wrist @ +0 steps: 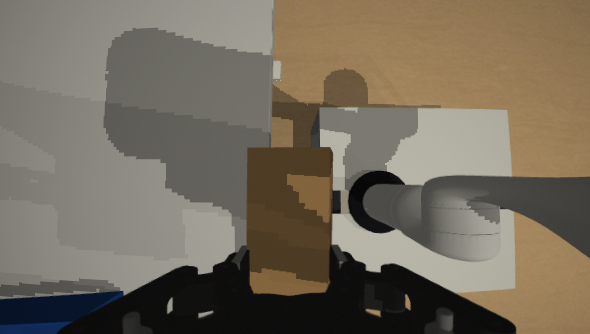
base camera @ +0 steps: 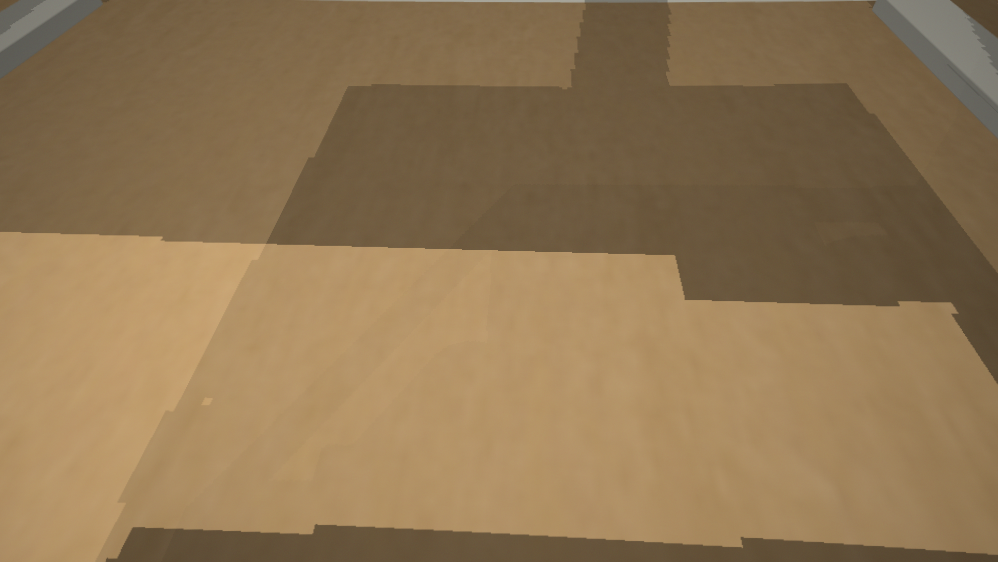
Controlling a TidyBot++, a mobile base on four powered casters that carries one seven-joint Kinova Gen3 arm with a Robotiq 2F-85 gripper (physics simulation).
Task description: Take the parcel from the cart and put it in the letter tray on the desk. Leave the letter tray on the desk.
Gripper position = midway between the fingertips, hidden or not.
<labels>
my gripper: wrist 290,259; not seen in the base camera view (out of frame)
brown cardboard parcel: wrist 289,189; not seen in the base camera view (out of frame)
</labels>
